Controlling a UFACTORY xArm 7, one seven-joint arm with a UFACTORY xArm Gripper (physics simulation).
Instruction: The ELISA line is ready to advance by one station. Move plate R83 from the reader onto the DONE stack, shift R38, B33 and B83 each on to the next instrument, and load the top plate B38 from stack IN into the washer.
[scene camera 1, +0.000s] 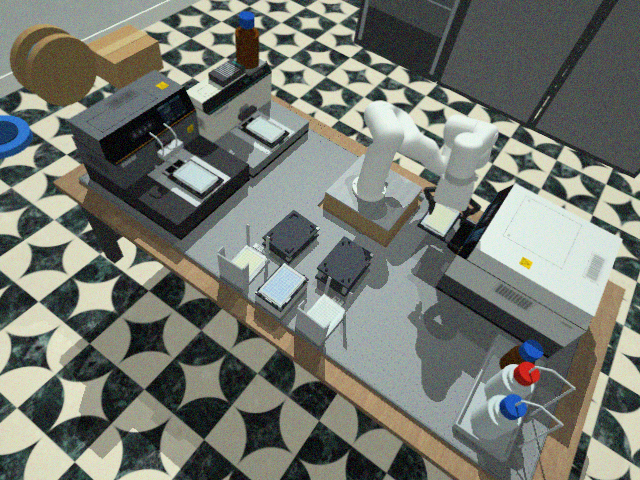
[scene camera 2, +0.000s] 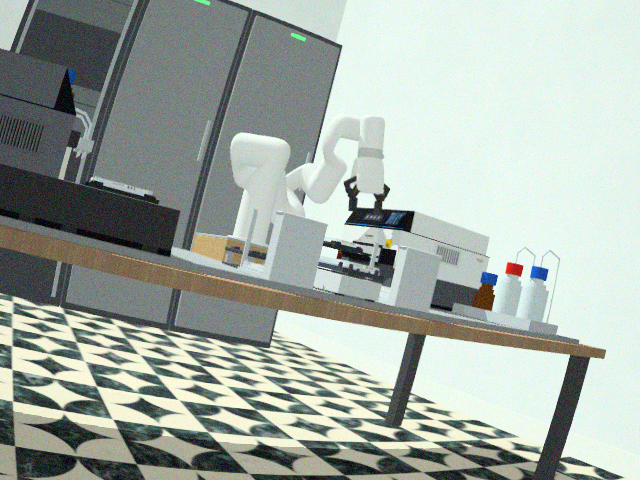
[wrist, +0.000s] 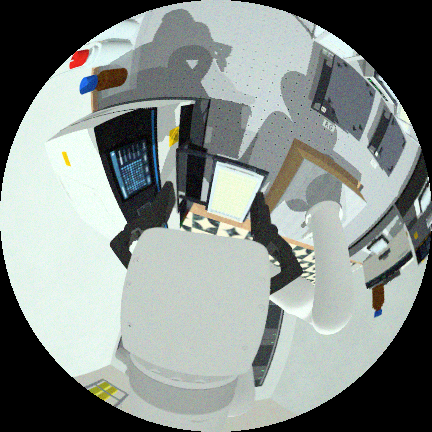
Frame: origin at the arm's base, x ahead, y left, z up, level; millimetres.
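Seen in the pictures: gripper, between the fingertips: (scene camera 1: 446, 217) (scene camera 2: 365, 212) (wrist: 212, 194); arm's base, origin of its link: (scene camera 1: 368, 189) (wrist: 323, 216).
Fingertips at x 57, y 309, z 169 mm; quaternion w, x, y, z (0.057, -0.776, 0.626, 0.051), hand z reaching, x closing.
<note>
Pixels of each thing's top centre, then the offset from my fingertips to it. "spot": a spot on its surface instead.
- pale yellow plate, centre of its top: (wrist: 230, 197) (scene camera 2: 337, 239) (scene camera 1: 441, 216) 77 mm back, 31 mm right, 92 mm down
- yellowish plate, centre of its top: (scene camera 1: 245, 263) 470 mm ahead, 404 mm right, 208 mm down
- white plate, centre of its top: (scene camera 1: 322, 315) 435 mm ahead, 101 mm right, 195 mm down
- bluish plate, centre of its top: (scene camera 2: 346, 261) (scene camera 1: 282, 283) 456 mm ahead, 251 mm right, 161 mm down
- white instrument, centre of its top: (wrist: 81, 201) (scene camera 1: 548, 242) (scene camera 2: 422, 221) 110 mm back, 275 mm left, 40 mm up
- bottle tray, a spot on its surface: (scene camera 1: 467, 395) spot: 320 mm ahead, 359 mm left, 214 mm down
My gripper (scene camera 1: 448, 205) (scene camera 2: 366, 208) (wrist: 212, 194) is open and empty, with its fingers pointing down above the carrier of the white instrument. A pale yellow plate (scene camera 1: 439, 220) (wrist: 236, 192) lies flat on that carrier, below the fingers. Another plate (scene camera 1: 195, 176) sits on the black instrument with tubes, and one (scene camera 1: 265, 129) on the beige instrument. At the front edge, a yellowish plate (scene camera 1: 248, 260) and a white plate (scene camera 1: 325, 311) sit in walled stacks, with a bluish plate (scene camera 1: 282, 285) on a stand between them. Plate and stack labels are not readable.
The white instrument (scene camera 1: 547, 232) (scene camera 2: 444, 242) stands close beside the gripper. Two dark square units (scene camera 1: 291, 233) (scene camera 1: 344, 264) stand behind the stacks. A bottle tray (scene camera 1: 467, 395) with wire hooks is at the right front. The arm's wooden base block (scene camera 1: 356, 224) is near the carrier.
</note>
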